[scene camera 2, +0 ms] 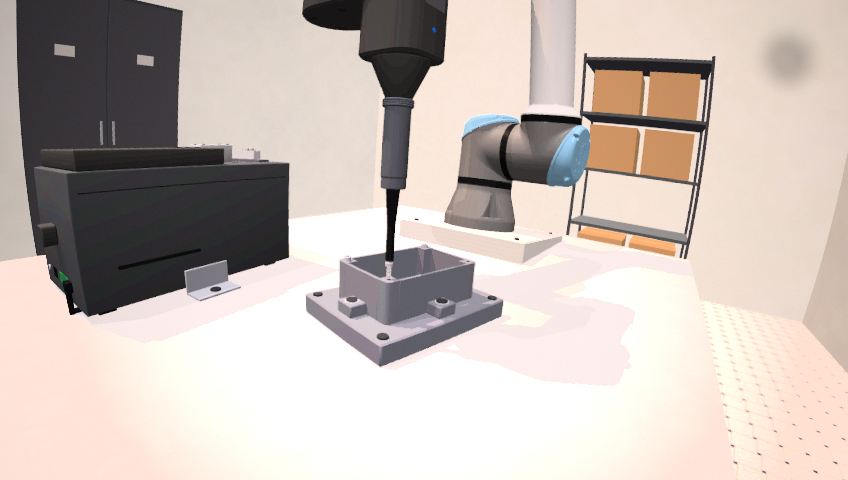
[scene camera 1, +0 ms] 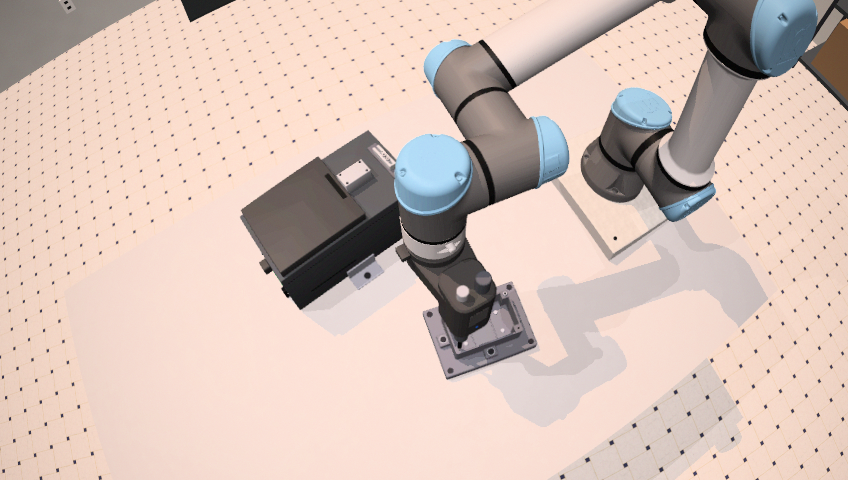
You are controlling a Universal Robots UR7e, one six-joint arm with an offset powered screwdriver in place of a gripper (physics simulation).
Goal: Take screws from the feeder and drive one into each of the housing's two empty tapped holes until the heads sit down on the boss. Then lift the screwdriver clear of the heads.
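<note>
The screwdriver (scene camera 1: 459, 345) (scene camera 2: 389, 260) stands upright over the near corner of the grey housing (scene camera 1: 484, 350) (scene camera 2: 363, 287). A small light screw (scene camera 2: 389, 270) is on the bit's tip, upright, with its lower end at the top of that corner's boss; the exact contact is too small to tell. In scene camera 1 the screw cannot be made out. Small light raised heads show on the housing's left corner and back corner in scene camera 2. The right corner shows a small dark hole (scene camera 2: 467, 261). The black screw feeder (scene camera 1: 303, 217) (scene camera 2: 178, 220) stands left of the housing.
A small angle bracket (scene camera 1: 365, 274) (scene camera 2: 208, 281) sits at the feeder's side facing the housing. The robot's base stands on a pale plate (scene camera 1: 601, 234) (scene camera 2: 476, 239) behind the housing. A shelf rack (scene camera 2: 639, 120) and a dark cabinet (scene camera 2: 65, 95) stand in the background.
</note>
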